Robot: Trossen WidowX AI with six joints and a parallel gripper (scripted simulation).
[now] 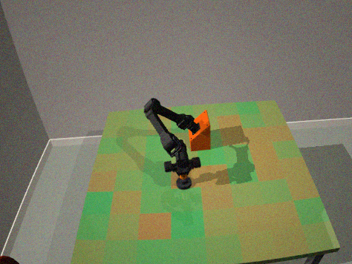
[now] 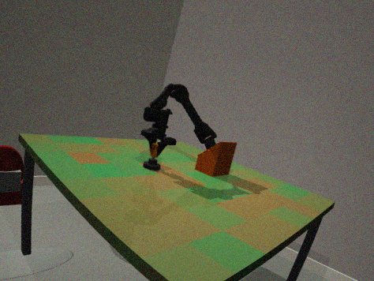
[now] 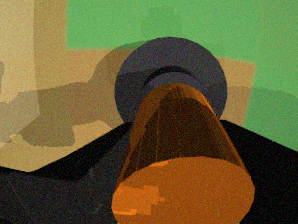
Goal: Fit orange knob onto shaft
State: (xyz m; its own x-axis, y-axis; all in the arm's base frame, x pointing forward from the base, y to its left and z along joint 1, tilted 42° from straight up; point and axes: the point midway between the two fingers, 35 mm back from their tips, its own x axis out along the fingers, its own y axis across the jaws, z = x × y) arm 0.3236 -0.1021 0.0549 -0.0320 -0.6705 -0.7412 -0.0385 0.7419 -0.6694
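The round pedestal is 40 mm below my gripper tip. From my gripper tip the other things lie so: orange knob 30 mm above.
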